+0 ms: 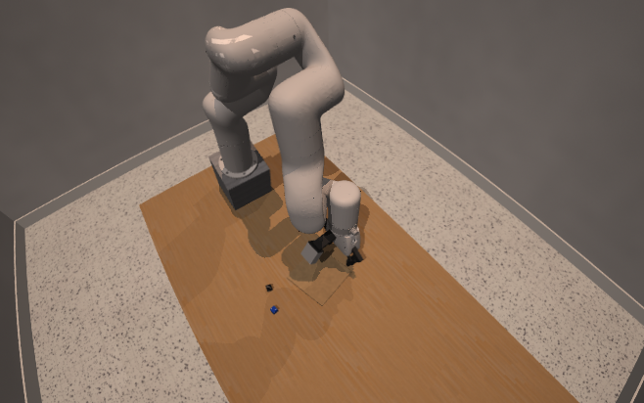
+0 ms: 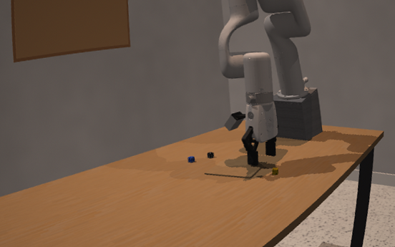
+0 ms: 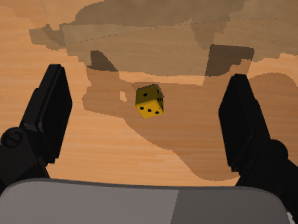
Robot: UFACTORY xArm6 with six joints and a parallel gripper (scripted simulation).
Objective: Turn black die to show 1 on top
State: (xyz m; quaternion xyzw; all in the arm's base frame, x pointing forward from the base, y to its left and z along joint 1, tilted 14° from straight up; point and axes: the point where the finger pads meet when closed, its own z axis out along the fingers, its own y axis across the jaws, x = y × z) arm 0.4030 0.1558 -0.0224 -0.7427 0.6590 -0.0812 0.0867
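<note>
My gripper is now 40 mm to the right of the yellow die, 40 mm above it and 10 mm past it. Round my hand: tan mat (90 mm to the right, 40 mm below, 20 mm ahead); then black die (240 mm to the right, 40 mm below, 20 mm behind); then blue die (250 mm to the right, 50 mm ahead, 40 mm below).
</note>
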